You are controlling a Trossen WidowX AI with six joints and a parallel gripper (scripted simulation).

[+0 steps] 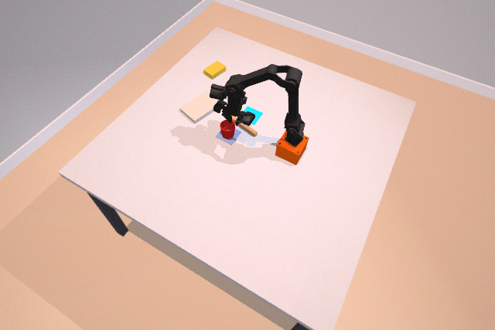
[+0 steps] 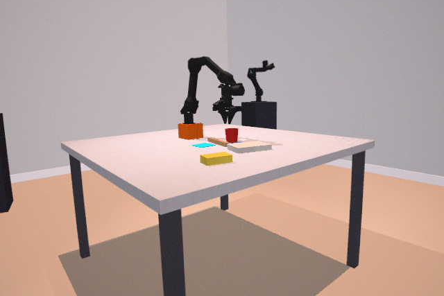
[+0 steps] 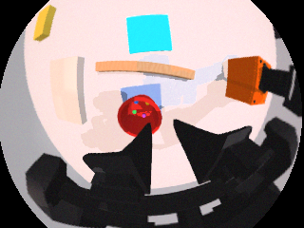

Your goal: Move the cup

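Now: gripper tip 3 cm short of the red cup, 1 cm to the right of it and 6 cm above it. Also, from my gripper tip: beige slab: 26 cm ahead, 3 cm to the right, 9 cm below; then wooden bar: 3 cm ahead, 8 cm to the right, 10 cm below; then pale blue pad: 3 cm ahead, 1 cm to the left, 11 cm below.
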